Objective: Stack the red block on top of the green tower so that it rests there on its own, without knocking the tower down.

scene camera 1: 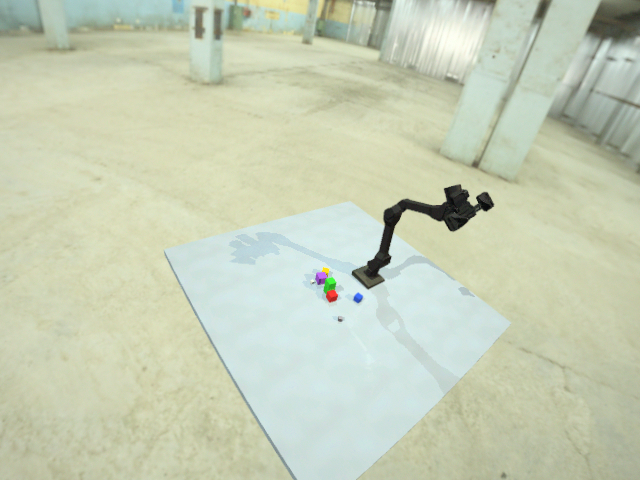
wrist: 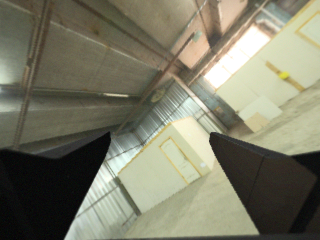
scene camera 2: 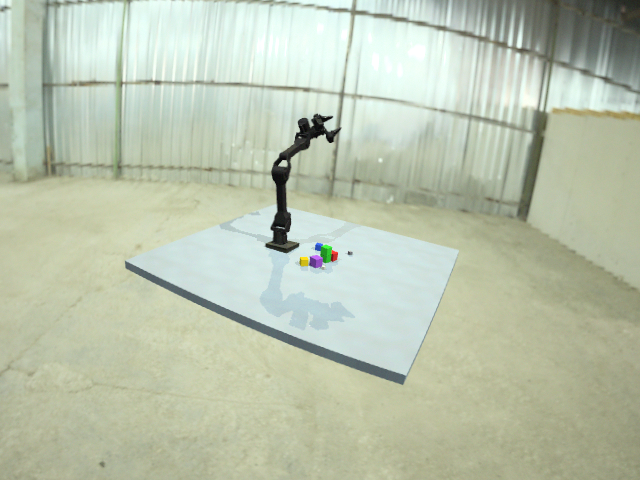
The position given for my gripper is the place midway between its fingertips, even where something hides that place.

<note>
My gripper (scene camera 1: pixel 479 212) is open, holding nothing.
My gripper is seen too in the wrist view (wrist: pixel 161 136).
</note>
